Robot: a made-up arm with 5 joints. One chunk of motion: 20 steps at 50 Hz.
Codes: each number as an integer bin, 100 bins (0 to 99) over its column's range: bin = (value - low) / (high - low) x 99, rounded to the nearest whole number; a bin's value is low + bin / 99 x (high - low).
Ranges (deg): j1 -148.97..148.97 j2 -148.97..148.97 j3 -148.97..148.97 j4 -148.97..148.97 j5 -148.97..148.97
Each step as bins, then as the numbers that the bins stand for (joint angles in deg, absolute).
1 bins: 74 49 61 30 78
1 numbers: 73.73 -1.50 34.61 -58.69 85.77
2 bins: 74 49 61 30 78
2 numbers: 73.73 -1.50 34.61 -58.69 85.77
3 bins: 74 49 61 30 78
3 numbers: 73.73 -1.50 34.61 -58.69 85.77
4 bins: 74 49 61 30 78
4 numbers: 73.73 -1.50 34.61 -58.69 85.77
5 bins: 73 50 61 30 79
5 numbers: 70.72 1.50 34.61 -58.69 88.78
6 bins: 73 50 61 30 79
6 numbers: 70.72 1.50 34.61 -58.69 88.78
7 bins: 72 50 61 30 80
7 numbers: 67.71 1.50 34.61 -58.69 91.79
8 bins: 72 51 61 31 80
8 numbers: 67.71 4.51 34.61 -55.68 91.79
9 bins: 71 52 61 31 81
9 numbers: 64.70 7.52 34.61 -55.68 94.80
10 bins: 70 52 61 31 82
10 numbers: 61.69 7.52 34.61 -55.68 97.81
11 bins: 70 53 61 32 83
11 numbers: 61.69 10.53 34.61 -52.67 100.82
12 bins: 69 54 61 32 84
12 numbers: 58.69 13.54 34.61 -52.67 103.83
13 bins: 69 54 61 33 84
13 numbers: 58.69 13.54 34.61 -49.66 103.83
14 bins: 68 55 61 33 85
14 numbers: 55.68 16.55 34.61 -49.66 106.84
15 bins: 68 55 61 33 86
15 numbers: 55.68 16.55 34.61 -49.66 109.85
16 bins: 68 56 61 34 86
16 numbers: 55.68 19.56 34.61 -46.65 109.85
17 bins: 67 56 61 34 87
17 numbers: 52.67 19.56 34.61 -46.65 112.86
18 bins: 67 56 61 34 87
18 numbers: 52.67 19.56 34.61 -46.65 112.86
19 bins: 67 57 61 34 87
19 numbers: 52.67 22.57 34.61 -46.65 112.86
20 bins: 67 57 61 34 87
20 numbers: 52.67 22.57 34.61 -46.65 112.86
